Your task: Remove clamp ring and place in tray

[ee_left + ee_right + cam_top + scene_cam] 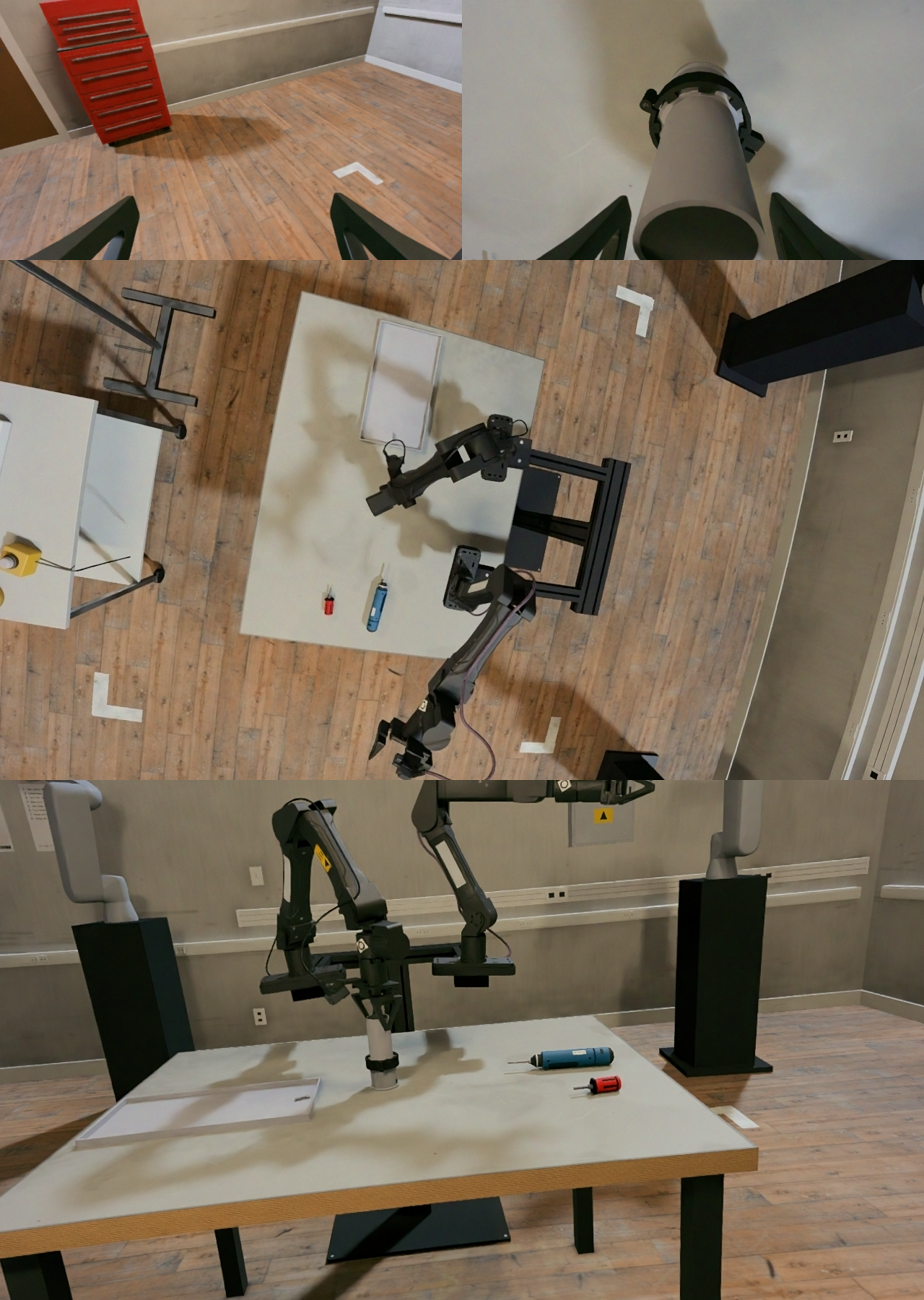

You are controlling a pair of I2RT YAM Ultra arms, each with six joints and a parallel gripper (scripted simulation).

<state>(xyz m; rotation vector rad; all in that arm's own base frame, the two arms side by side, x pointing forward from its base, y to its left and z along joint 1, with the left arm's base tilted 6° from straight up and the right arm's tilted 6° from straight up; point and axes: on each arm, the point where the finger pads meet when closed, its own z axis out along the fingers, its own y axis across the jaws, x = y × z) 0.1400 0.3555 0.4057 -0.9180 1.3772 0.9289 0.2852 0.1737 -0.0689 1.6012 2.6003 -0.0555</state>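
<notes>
Now: the pale link tube 3 cm below my right hand and 1 cm to the right of it. The rest, counted from my right hand: small screw 17 cm to the right, 13 cm below, 5 cm ahead; black clamp ring 8 cm below; grey joint module 11 cm below, 1 cm to the right.
</notes>
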